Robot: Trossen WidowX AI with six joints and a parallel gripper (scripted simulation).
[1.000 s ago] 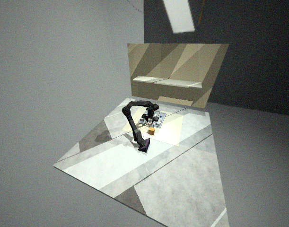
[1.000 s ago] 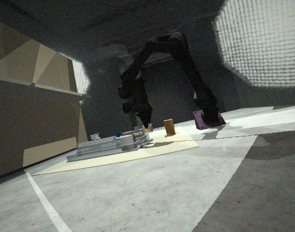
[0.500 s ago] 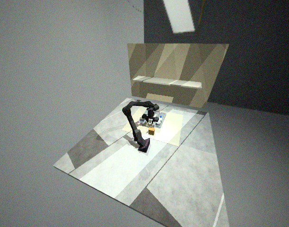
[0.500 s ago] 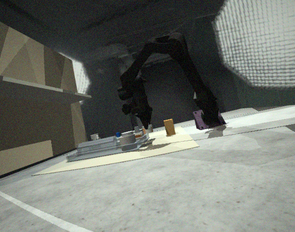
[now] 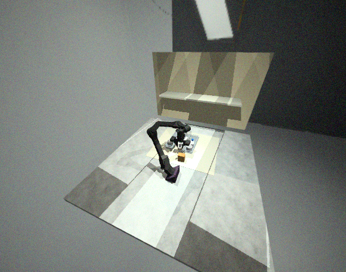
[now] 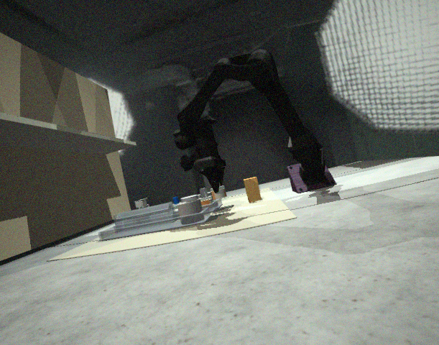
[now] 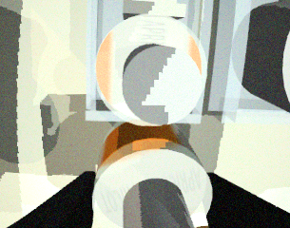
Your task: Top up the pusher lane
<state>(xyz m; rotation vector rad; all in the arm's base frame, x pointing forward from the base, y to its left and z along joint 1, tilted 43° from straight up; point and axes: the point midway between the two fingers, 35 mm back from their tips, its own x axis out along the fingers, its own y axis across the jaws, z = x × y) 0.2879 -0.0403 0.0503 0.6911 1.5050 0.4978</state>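
Right now my gripper tip is 100 mm short of the cream mat, 50 mm above it and 40 mm to the left of it. The rest, counted from my gripper tip: beige shelf wall: 660 mm ahead, 340 mm above, 80 mm to the right.
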